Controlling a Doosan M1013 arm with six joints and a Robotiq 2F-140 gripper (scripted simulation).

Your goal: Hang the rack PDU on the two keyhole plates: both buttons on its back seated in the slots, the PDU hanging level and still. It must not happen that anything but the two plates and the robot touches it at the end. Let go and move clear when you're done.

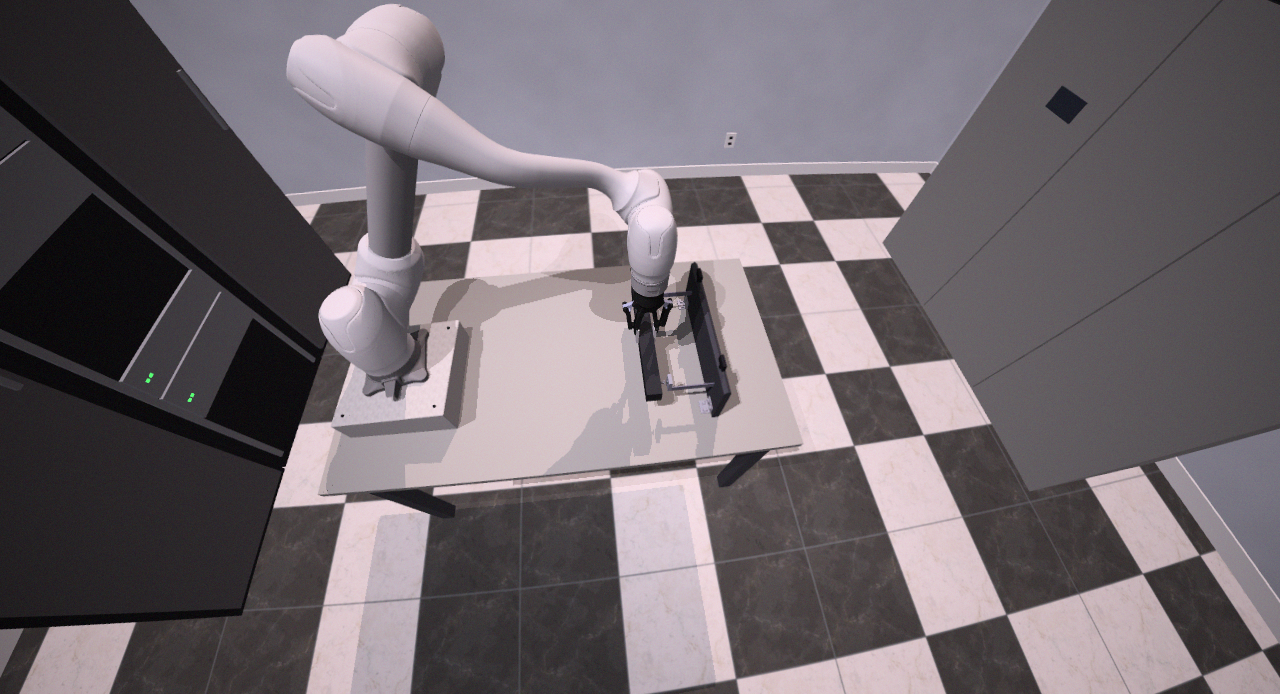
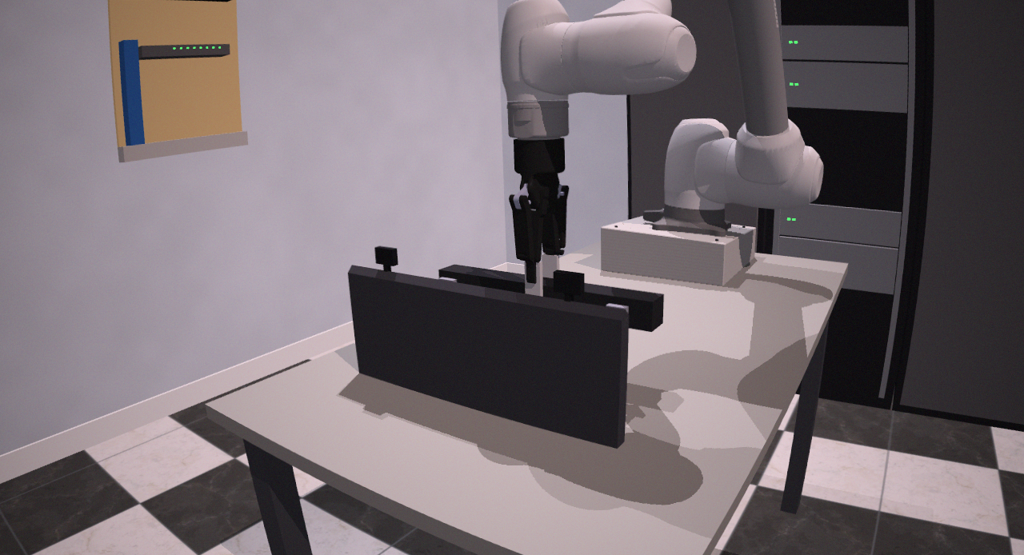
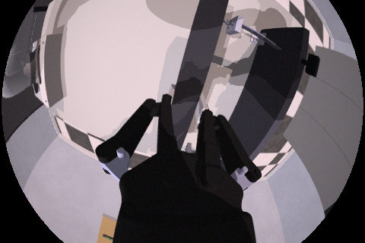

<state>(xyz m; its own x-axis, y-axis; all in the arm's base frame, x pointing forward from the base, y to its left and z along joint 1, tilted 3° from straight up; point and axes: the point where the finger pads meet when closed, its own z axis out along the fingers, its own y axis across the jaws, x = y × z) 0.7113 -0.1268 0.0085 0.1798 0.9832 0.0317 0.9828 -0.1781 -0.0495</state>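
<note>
Now: the rack PDU 20 mm below my hand and 20 mm ahead of it. From my hand the other things lie so: dark upright panel 180 mm ahead, 50 mm below, 30 mm to the right.
</note>
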